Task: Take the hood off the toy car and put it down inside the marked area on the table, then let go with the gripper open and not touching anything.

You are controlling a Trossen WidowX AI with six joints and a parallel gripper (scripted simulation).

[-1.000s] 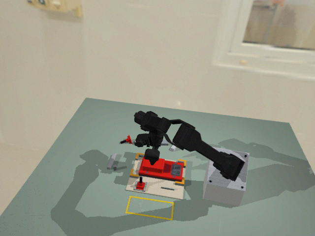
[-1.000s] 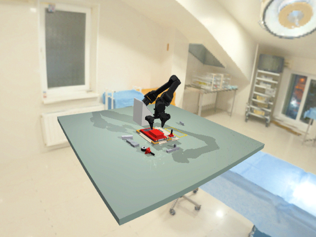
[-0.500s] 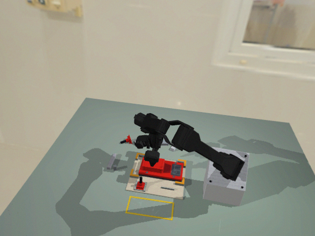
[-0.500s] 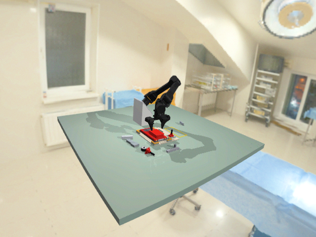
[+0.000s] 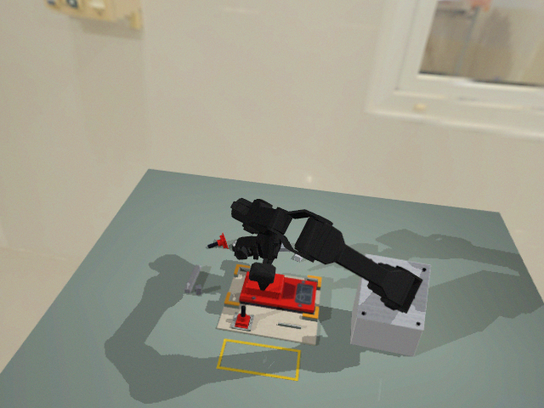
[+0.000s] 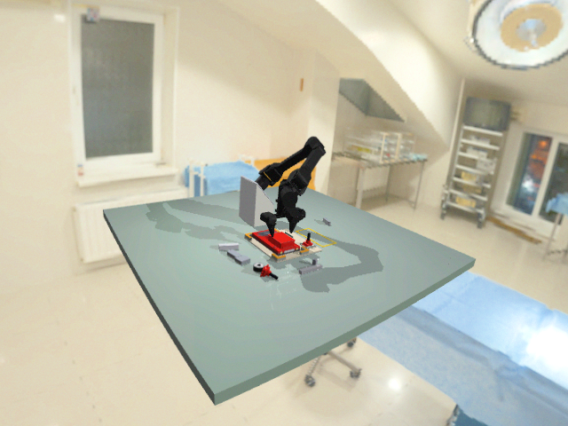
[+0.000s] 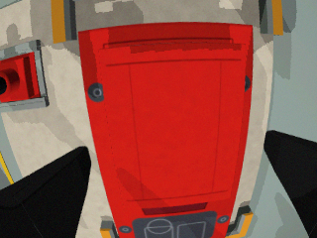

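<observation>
Right now my gripper tip is 2 cm past the beige base plate, 2 cm to the right of it and 5 cm above it. From my gripper tip the other things lie so: wheel (11 cm ahead, 18 cm to the right, 5 cm below).
</observation>
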